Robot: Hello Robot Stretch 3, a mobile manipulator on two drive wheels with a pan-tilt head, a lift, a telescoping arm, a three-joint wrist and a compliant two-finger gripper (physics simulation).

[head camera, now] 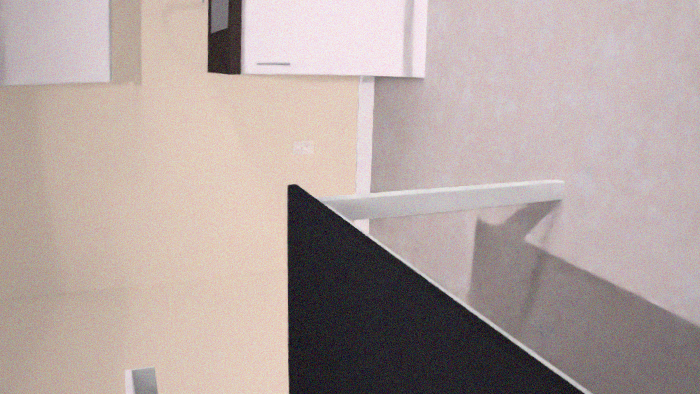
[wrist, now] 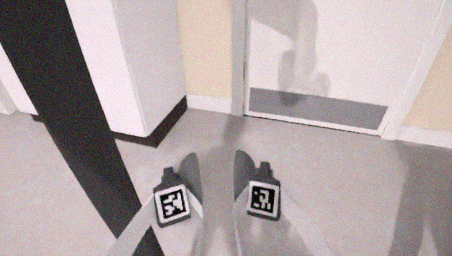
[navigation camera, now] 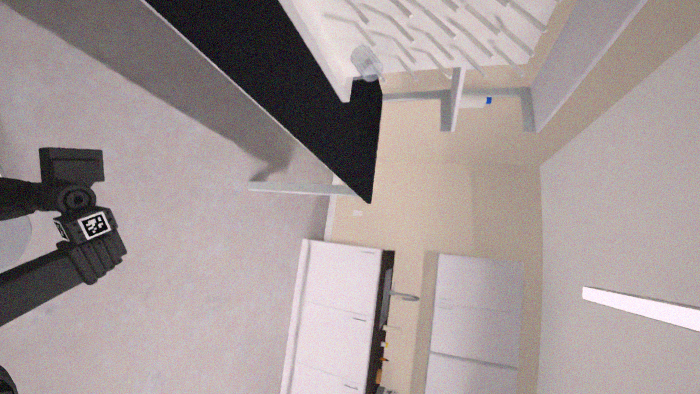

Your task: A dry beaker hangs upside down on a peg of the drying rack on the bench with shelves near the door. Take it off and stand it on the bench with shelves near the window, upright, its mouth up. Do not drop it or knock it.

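Frame: origin at the robot's base, x ahead, y left, z up, level; metres.
Seen in the pictures: gripper, between the fingertips: (wrist: 217, 169).
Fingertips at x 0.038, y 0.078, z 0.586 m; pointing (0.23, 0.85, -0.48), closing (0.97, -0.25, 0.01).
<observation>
Offsets run from my fingertips to a thing's top centre. "spot": to the spot under its first point. Level surfaces: height alone.
A clear beaker {0.156 m ahead, 0.873 m right, 0.517 m up} (navigation camera: 366, 62) hangs on a peg at the near corner of the white drying rack {spot: 0.094 m ahead, 1.010 m right, 0.341 m up} (navigation camera: 346, 90), at the top of the navigation view. The black bench top {0.329 m up} (head camera: 400, 310) (navigation camera: 355, 135) lies beside the rack; the beaker and rack do not show in the head view. My gripper (wrist: 217, 169) is open, with a gap between its two fingertips and floor behind them in the wrist view. My dark wrist is at the left of the navigation view, apart from the bench and beaker; the fingertips cannot be made out there. The window-side bench cannot be identified.
White base cabinets (head camera: 325, 40) (navigation camera: 340, 280) and wall cabinets (head camera: 55, 40) (navigation camera: 475, 310) stand beyond the bench. A pale bench rail {spot: 0.430 m back, 1.320 m right, 0.128 m down} (head camera: 450, 200) (navigation camera: 300, 189) sticks out past the bench top. In the wrist view are a white door (wrist: 350, 50), a cabinet (wrist: 150, 60) and a dark diagonal bar (wrist: 75, 115).
</observation>
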